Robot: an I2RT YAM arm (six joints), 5 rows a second.
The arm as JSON. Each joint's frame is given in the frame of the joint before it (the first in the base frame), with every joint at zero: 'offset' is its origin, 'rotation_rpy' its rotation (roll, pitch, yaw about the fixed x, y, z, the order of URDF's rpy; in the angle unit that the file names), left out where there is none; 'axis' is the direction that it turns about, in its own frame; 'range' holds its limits. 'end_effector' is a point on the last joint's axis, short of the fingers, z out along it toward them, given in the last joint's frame.
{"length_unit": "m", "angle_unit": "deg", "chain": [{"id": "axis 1", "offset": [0.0, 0.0, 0.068], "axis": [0.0, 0.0, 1.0], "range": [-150.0, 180.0]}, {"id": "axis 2", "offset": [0.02, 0.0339, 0.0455], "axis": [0.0, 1.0, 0.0], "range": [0.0, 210.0]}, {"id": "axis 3", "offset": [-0.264, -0.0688, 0.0], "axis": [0.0, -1.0, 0.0], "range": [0.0, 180.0]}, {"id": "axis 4", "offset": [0.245, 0.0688, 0.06], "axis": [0.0, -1.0, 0.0], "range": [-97.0, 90.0]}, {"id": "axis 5", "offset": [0.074, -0.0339, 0.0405], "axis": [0.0, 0.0, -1.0], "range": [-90.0, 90.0]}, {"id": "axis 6", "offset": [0.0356, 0.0, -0.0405], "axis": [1.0, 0.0, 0.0], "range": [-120.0, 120.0]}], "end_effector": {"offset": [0.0, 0.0, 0.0], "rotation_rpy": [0.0, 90.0, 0.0]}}
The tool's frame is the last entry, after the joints.
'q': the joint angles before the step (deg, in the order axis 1, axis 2, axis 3, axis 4, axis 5, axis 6). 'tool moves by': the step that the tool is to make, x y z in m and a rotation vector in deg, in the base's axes. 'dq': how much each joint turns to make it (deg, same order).
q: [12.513 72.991 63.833 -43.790 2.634 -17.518]
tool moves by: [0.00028 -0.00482 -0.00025 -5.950 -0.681 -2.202]
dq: [-0.241 0.022 0.001 -0.394 5.944 -2.012]
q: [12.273 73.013 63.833 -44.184 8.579 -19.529]
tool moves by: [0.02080 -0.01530 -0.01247 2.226 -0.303 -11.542]
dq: [-3.629 4.154 0.307 3.191 2.972 7.758]
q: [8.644 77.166 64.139 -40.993 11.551 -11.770]
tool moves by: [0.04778 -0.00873 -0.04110 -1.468 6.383 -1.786]
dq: [-2.797 13.026 3.627 3.127 0.000 -1.224]
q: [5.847 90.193 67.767 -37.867 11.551 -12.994]
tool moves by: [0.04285 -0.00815 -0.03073 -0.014 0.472 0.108]
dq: [-2.055 10.425 4.392 5.924 -1.093 -1.902]
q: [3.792 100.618 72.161 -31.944 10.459 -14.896]
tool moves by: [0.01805 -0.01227 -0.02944 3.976 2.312 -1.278]
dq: [-2.382 6.165 1.333 2.557 -4.109 0.984]
